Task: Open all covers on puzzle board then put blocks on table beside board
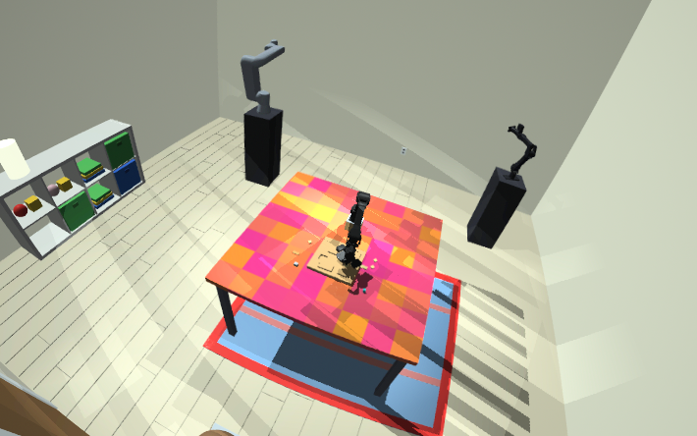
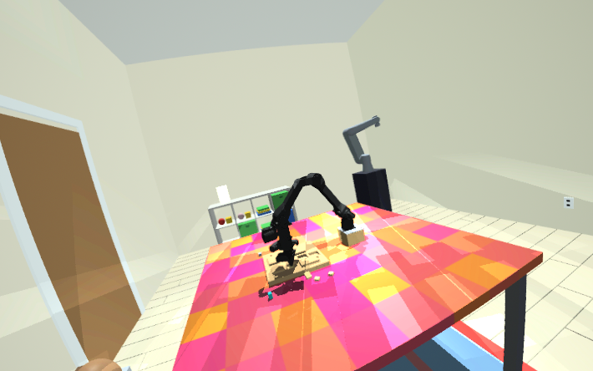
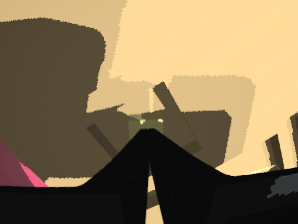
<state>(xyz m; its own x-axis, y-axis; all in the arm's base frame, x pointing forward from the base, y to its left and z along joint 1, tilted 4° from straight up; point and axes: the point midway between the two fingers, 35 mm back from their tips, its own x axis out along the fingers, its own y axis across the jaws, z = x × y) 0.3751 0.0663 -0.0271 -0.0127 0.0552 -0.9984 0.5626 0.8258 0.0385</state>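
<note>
The tan wooden puzzle board lies 20 mm behind my gripper tip and 50 mm to the right of it. Also, from my gripper tip: cyan block 140 mm ahead, 160 mm to the left, 10 mm below.
</note>
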